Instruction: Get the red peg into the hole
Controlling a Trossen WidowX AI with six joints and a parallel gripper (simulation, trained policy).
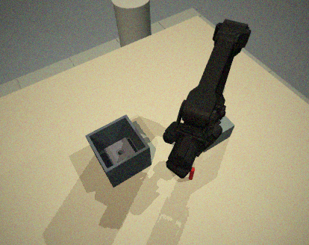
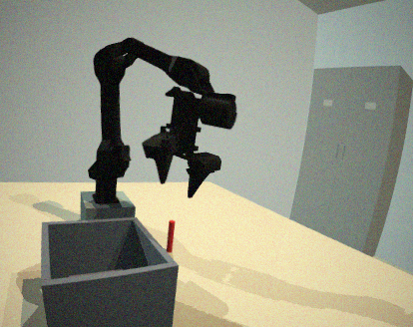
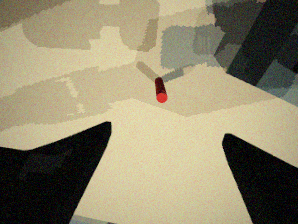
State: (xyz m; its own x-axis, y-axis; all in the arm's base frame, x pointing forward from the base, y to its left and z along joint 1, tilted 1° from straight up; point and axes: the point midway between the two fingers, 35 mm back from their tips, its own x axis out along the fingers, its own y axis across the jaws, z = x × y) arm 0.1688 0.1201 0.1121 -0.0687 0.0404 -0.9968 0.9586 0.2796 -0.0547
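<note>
Now: the red peg 120 mm below my gripper tip. Also, from my gripper tip: light grey plate 170 mm ahead, 200 mm to the right, 110 mm below.
</note>
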